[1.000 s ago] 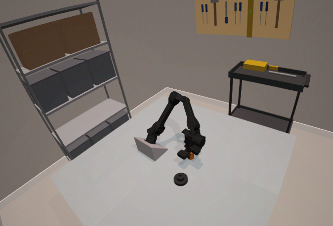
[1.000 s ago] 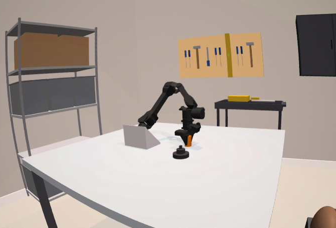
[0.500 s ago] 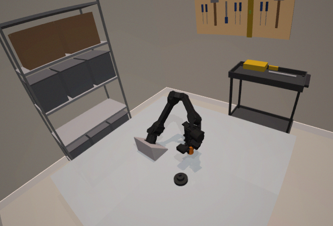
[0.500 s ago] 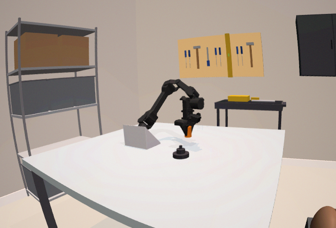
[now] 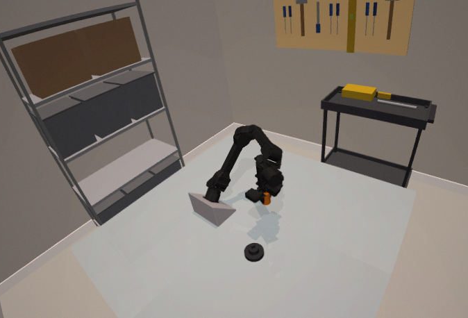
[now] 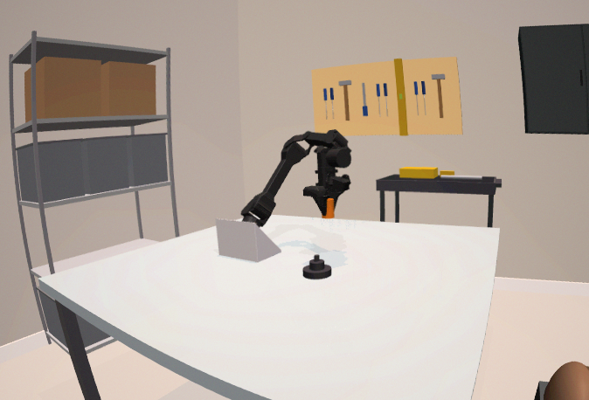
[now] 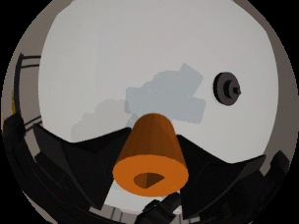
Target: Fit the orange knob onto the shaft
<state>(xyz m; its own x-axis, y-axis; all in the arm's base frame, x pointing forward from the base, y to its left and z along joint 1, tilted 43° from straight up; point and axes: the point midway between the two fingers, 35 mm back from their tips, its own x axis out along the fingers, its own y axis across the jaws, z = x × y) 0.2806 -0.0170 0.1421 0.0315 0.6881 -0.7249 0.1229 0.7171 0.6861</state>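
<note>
Now: the dark round pedestal 180 mm to the right of my gripper tip, 110 mm below it and 50 mm ahead of it. Also, from my gripper tip: orange knob: 20 mm above.
</note>
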